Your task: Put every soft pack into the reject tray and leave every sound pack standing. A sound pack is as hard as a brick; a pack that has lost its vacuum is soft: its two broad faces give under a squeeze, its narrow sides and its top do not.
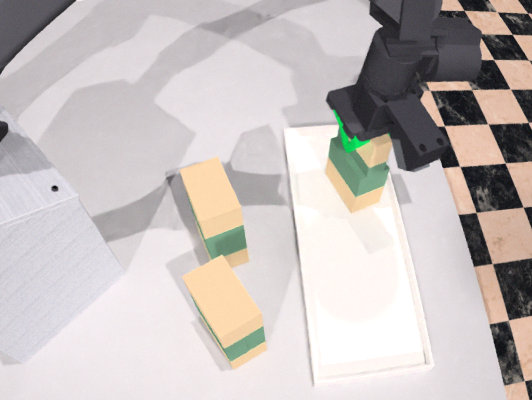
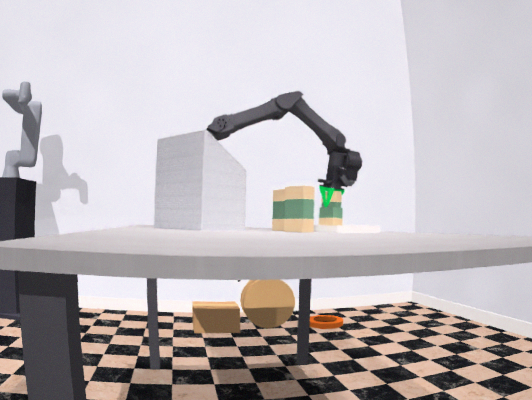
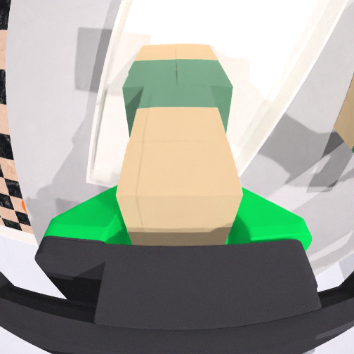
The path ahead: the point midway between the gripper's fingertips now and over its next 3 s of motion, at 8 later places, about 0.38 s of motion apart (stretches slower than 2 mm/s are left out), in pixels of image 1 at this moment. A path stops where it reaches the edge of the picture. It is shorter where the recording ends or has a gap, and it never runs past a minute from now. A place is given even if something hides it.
My gripper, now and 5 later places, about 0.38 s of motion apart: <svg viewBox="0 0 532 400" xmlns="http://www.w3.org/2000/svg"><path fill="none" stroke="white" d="M355 145L356 145L369 110L375 78L386 62L392 41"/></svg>
